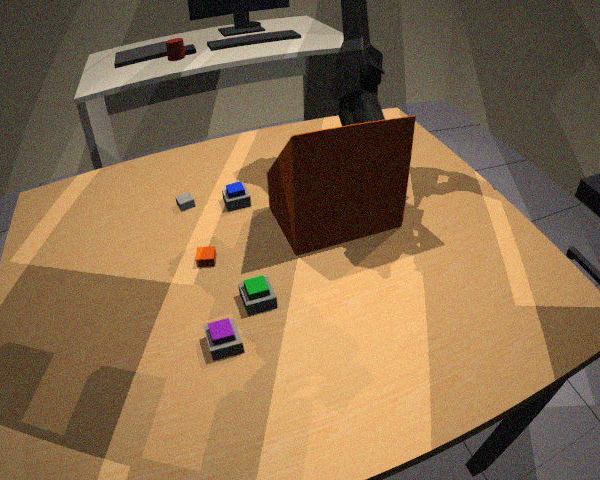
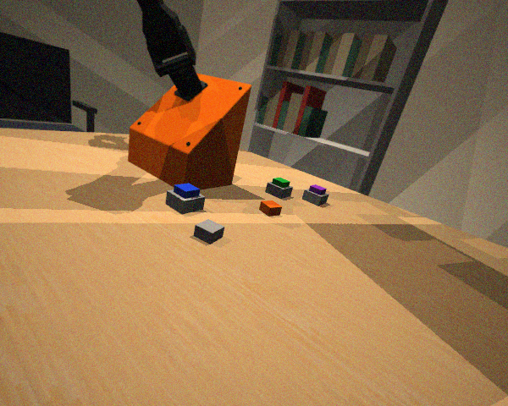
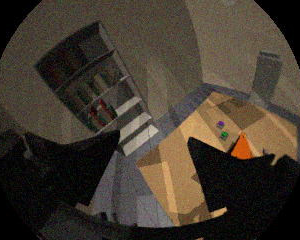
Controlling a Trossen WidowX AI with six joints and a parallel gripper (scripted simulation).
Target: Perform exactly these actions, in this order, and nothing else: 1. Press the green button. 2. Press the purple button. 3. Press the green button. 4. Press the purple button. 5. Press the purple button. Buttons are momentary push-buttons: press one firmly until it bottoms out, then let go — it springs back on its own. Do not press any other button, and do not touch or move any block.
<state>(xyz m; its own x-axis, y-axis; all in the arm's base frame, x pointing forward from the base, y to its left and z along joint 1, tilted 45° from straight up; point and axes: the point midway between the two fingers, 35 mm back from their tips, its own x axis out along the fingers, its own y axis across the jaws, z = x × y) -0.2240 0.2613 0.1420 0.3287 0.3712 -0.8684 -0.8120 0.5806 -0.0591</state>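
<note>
Now: gripper tip 400 mm short of the green button, 30 mm to the right of it and 460 mm above it. From my gripper tip the other things lie so: blue button: 400 mm ahead, 240 mm to the right, 460 mm below; purple button: 470 mm ahead, 100 mm to the left, 460 mm below; orange block: 470 mm ahead, 90 mm to the right, 480 mm below.
</note>
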